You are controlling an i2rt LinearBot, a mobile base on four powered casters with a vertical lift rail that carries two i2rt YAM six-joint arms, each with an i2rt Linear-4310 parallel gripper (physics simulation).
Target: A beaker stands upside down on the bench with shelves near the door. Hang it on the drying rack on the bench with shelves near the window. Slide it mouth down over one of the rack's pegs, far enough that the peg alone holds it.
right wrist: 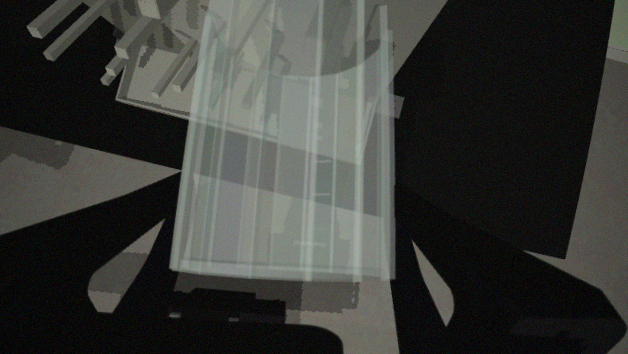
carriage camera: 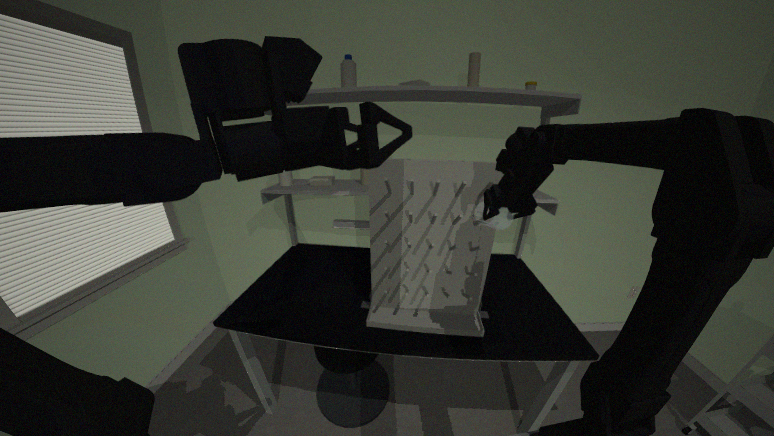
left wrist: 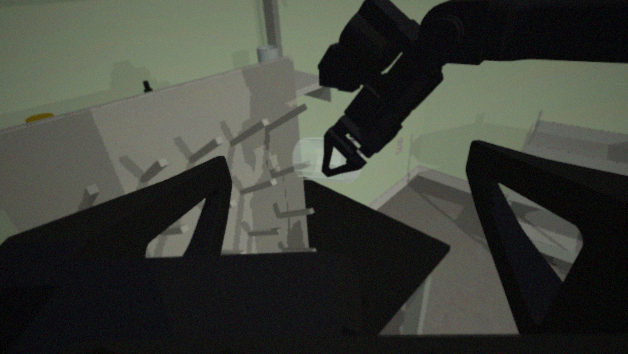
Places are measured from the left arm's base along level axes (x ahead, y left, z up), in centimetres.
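Where they show: left gripper, fingertip midpoint: (carriage camera: 389, 133) (left wrist: 344, 162); right gripper, fingertip midpoint: (right wrist: 290, 189) (carriage camera: 495, 218) (left wrist: 336, 164).
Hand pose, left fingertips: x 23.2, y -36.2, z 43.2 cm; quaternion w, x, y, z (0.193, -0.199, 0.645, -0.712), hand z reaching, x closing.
Note:
After its pixels a point has its place.
The clear beaker (carriage camera: 502, 219) {x 39.6, y -66.8, z 23.1 cm} (left wrist: 306, 152) {x 46.3, y -64.0, z 24.7 cm} (right wrist: 287, 220) {x 41.8, y -67.0, z 26.8 cm} is held nearly on its side, its closed base toward the palm in the right wrist view. My right gripper (carriage camera: 503, 215) {x 42.4, y -66.6, z 22.4 cm} (right wrist: 290, 189) {x 42.4, y -66.6, z 22.4 cm} is shut on it, one finger on each side. The pale drying rack (carriage camera: 387, 174) {x 65.1, y -38.3, z 30.3 cm} (left wrist: 165, 117) {x 62.3, y -52.1, z 31.8 cm} stands upright with rows of pegs. The beaker is at the rack's right edge in the carriage view, beside an upper peg (left wrist: 292, 170) that overlaps it in the left wrist view. Whether that peg is inside the mouth I cannot tell. My left gripper (carriage camera: 407, 132) {x 23.2, y -36.2, z 43.2 cm} is open and empty, above the rack's upper left.
The rack stands on a black bench (carriage camera: 303, 292) {x 76.7, y 1.8, z -27.8 cm}. Behind it, an upper shelf (carriage camera: 433, 96) {x 100.5, y -61.7, z 61.6 cm} holds a white bottle (carriage camera: 348, 73) {x 105.4, y -22.0, z 72.2 cm}, a tan cylinder (carriage camera: 473, 69) {x 97.6, y -79.1, z 73.9 cm} and a yellow-lidded jar (carriage camera: 530, 85). A stool (carriage camera: 353, 392) {x 69.7, y -18.3, z -101.1 cm} is under the bench's front edge. A blind-covered window (carriage camera: 64, 81) {x 88.6, y 109.4, z 75.2 cm} is at left.

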